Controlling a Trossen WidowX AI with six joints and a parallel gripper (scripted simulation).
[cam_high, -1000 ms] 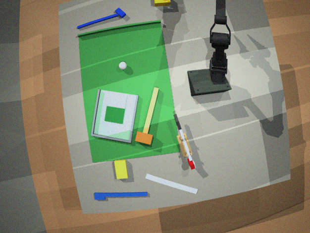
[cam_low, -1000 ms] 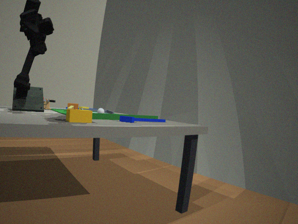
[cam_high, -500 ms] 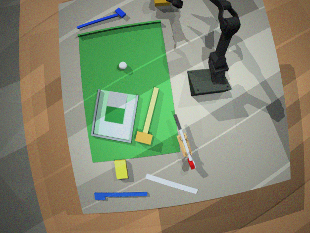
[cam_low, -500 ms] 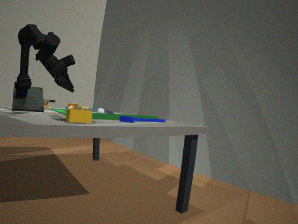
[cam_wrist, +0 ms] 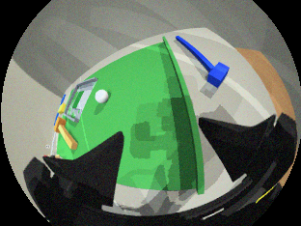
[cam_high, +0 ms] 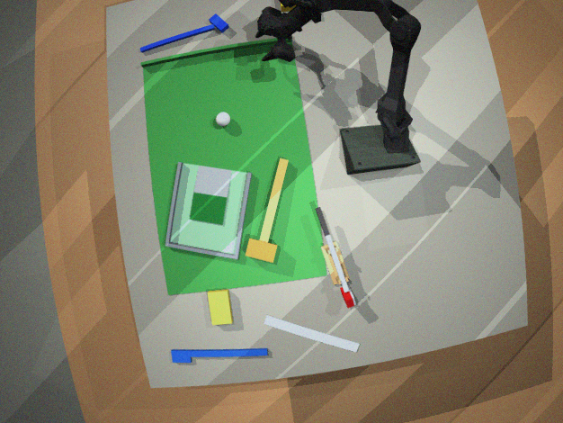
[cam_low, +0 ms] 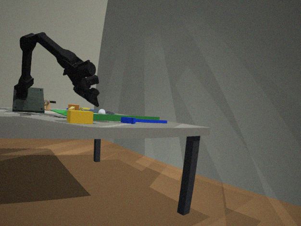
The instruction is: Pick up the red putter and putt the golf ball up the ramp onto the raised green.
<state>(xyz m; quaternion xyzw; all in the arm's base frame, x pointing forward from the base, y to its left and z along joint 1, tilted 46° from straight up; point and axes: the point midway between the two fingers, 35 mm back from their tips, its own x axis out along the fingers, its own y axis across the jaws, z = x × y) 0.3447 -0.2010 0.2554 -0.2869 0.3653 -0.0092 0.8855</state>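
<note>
The red putter lies 180 mm behind my gripper tip, 620 mm to the left of it and 20 mm below it. Also, from my gripper tip: green mat 110 mm ahead, 320 mm to the left, 70 mm below; then wooden stand 180 mm behind, 640 mm to the left, 40 mm below; then white golf ball 120 mm ahead, 200 mm to the left, 50 mm below.
</note>
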